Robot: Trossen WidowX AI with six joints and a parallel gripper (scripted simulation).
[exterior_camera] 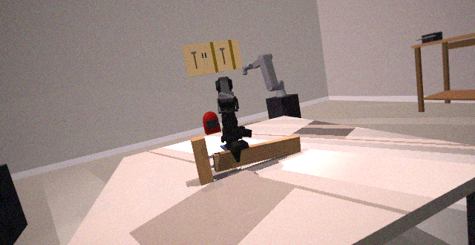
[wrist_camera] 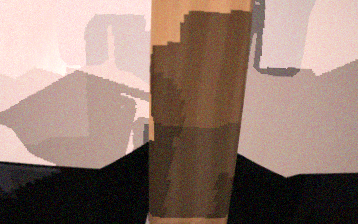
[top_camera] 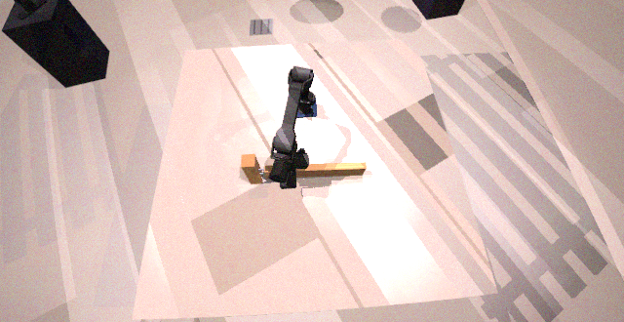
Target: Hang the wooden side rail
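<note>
Now: the headboard post 130 mm to the right of my gripper tip, 40 mm above it and 30 mm behind it.
</note>
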